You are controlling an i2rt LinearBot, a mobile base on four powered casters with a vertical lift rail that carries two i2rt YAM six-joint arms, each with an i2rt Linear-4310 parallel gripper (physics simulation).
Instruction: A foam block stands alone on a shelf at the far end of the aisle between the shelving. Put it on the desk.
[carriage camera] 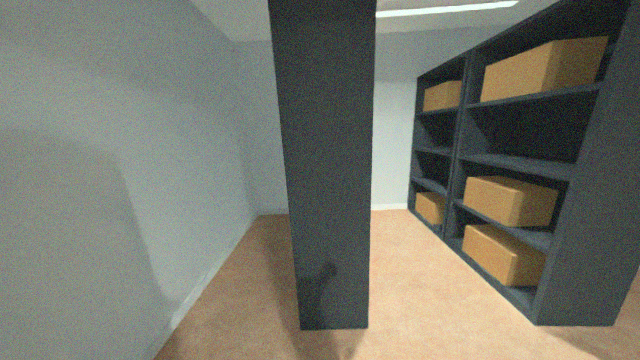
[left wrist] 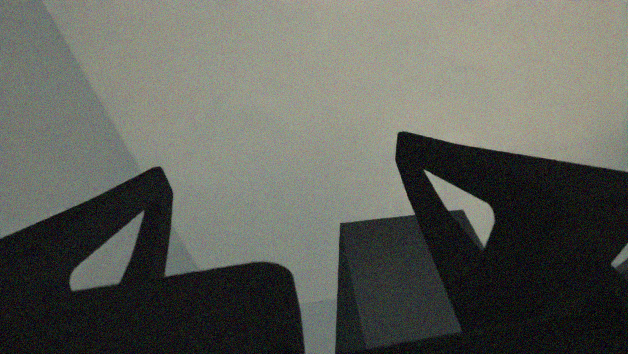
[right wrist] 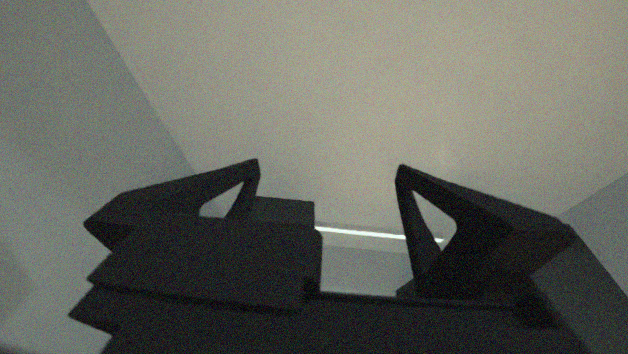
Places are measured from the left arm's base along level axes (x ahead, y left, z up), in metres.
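Pixels of known places: left gripper, fingertip midpoint: (left wrist: 284, 162); right gripper, fingertip midpoint: (right wrist: 326, 169).
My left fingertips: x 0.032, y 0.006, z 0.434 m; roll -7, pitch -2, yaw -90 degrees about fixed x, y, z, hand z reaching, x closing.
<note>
Behind a point stands the place of what it marks.
The foam block and the desk do not show in these views. Dark shelving (carriage camera: 587, 240) @[z -0.267, x 0.929, y -1.774 m] with several levels stands on the right in the carriage view, seen at a slant, its open side facing left. A second dark shelving unit (carriage camera: 327, 150) @[z 0.309, x 0.893, y -0.341 m] shows its narrow end panel near the middle of the carriage view; its shelves are hidden. My left gripper (left wrist: 284, 162) @[z 0.434, x 0.032, y 0.006 m] is open and empty, tilted up toward the ceiling. My right gripper (right wrist: 326, 169) @[z 0.439, x 0.046, y -0.679 m] is open and empty, also tilted up toward the ceiling.
Cardboard boxes stand on the right shelving, among them a large top box (carriage camera: 540, 70) @[z 0.686, x 1.266, y -1.648 m] and a lower box (carriage camera: 505, 255) @[z -0.575, x 1.207, y -1.650 m]. A grey wall (carriage camera: 125, 125) @[z 0.483, x 1.007, y 0.785 m] runs close along the left. A pale far wall (carriage camera: 392, 150) @[z 0.055, x 2.785, y -1.317 m] stands behind the gap between the shelving units.
</note>
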